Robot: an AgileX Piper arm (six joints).
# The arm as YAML. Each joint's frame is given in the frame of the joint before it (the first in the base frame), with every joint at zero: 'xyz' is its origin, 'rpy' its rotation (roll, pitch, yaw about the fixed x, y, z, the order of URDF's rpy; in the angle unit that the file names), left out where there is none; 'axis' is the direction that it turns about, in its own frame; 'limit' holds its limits. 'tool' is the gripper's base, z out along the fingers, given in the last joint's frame.
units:
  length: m
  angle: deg
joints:
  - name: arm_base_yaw
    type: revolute
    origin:
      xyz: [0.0, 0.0, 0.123]
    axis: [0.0, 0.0, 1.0]
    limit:
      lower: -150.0
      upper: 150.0
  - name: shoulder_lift
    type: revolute
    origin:
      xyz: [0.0, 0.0, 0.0]
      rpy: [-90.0, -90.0, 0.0]
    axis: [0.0, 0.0, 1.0]
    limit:
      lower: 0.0
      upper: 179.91
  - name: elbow
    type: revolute
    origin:
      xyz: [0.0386, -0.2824, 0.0]
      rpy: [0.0, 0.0, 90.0]
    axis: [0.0, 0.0, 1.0]
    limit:
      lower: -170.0
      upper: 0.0
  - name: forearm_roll
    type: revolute
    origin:
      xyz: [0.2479, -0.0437, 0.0]
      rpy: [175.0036, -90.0, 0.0]
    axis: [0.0, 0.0, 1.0]
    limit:
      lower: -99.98
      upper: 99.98
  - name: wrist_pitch
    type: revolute
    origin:
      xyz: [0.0, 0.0, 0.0]
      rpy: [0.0, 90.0, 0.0]
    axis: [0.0, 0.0, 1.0]
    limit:
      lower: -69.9
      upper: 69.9
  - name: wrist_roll
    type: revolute
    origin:
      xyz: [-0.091, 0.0, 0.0]
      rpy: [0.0, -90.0, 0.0]
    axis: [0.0, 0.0, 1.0]
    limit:
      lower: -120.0
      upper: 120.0
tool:
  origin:
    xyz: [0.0, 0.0, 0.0]
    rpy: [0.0, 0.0, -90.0]
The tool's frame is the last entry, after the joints.
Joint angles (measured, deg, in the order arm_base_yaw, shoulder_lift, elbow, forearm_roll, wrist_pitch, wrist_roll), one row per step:
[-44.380, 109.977, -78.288, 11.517, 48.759, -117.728]
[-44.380, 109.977, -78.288, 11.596, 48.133, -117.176]
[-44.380, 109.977, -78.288, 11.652, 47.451, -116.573]
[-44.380, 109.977, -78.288, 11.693, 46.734, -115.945]
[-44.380, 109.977, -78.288, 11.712, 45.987, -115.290]
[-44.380, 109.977, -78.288, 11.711, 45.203, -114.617]
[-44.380, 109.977, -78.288, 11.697, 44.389, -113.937]
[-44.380, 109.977, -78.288, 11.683, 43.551, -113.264]
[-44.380, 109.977, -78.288, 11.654, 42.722, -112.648]
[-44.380, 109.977, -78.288, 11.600, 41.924, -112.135]
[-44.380, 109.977, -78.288, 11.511, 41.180, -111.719]
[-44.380, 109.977, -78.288, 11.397, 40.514, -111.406]
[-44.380, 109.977, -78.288, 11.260, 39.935, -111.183]
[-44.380, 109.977, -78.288, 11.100, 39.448, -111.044]
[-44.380, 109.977, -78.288, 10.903, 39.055, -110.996]
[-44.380, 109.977, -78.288, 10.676, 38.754, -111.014]
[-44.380, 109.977, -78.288, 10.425, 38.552, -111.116]
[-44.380, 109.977, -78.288, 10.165, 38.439, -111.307]
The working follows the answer.
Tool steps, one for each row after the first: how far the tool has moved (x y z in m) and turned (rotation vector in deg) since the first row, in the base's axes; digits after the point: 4 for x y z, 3 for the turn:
[0.0007, -0.0007, 0.0003, -0.257, -0.491, -0.674]
[0.0013, -0.0015, 0.0005, -0.551, -1.012, -1.394]
[0.0021, -0.0023, 0.0009, -0.869, -1.553, -2.137]
[0.0028, -0.0032, 0.0012, -1.211, -2.108, -2.898]
[0.0035, -0.0042, 0.0016, -1.581, -2.684, -3.671]
[0.0042, -0.0052, 0.0019, -1.974, -3.280, -4.447]
[0.0049, -0.0062, 0.0024, -2.381, -3.898, -5.218]
[0.0057, -0.0072, 0.0028, -2.804, -4.503, -5.923]
[0.0063, -0.0082, 0.0032, -3.249, -5.067, -6.511]
[0.0069, -0.0092, 0.0036, -3.706, -5.568, -6.979]
[0.0074, -0.0100, 0.0040, -4.154, -5.994, -7.323]
[0.0078, -0.0108, 0.0043, -4.583, -6.339, -7.555]
[0.0081, -0.0115, 0.0046, -4.988, -6.600, -7.681]
[0.0083, -0.0121, 0.0048, -5.381, -6.765, -7.686]
[0.0084, -0.0126, 0.0050, -5.749, -6.842, -7.599]
[0.0084, -0.0130, 0.0051, -6.091, -6.825, -7.404]
[0.0083, -0.0133, 0.0051, -6.405, -6.730, -7.109]

Tool pose at each row, in the base's axes (x y z in m, rotation vector in deg; rounded; the steps above come from the unrounded poses):
[0.2884, -0.2631, 0.1953, -92.127, 139.595, -18.866]
[0.2891, -0.2638, 0.1956, -91.174, 139.882, -19.656]
[0.2897, -0.2646, 0.1959, -90.160, 140.187, -20.519]
[0.2904, -0.2654, 0.1962, -89.116, 140.492, -21.428]
[0.2911, -0.2663, 0.1965, -88.047, 140.796, -22.376]
[0.2919, -0.2673, 0.1969, -86.959, 141.091, -23.374]
[0.2926, -0.2683, 0.1973, -85.860, 141.366, -24.411]
[0.2933, -0.2693, 0.1977, -84.757, 141.611, -25.477]
[0.2941, -0.2703, 0.1981, -83.740, 141.803, -26.539]
[0.2947, -0.2713, 0.1986, -82.889, 141.926, -27.580]
[0.2953, -0.2722, 0.1990, -82.217, 141.996, -28.573]
[0.2958, -0.2731, 0.1993, -81.729, 142.018, -29.483]
[0.2962, -0.2739, 0.1997, -81.410, 142.006, -30.297]
[0.2965, -0.2746, 0.1999, -81.256, 141.969, -31.007]
[0.2967, -0.2752, 0.2001, -81.293, 141.909, -31.619]
[0.2968, -0.2757, 0.2003, -81.481, 141.839, -32.129]
[0.2968, -0.2761, 0.2004, -81.838, 141.753, -32.528]
[0.2967, -0.2764, 0.2004, -82.353, 141.643, -32.824]

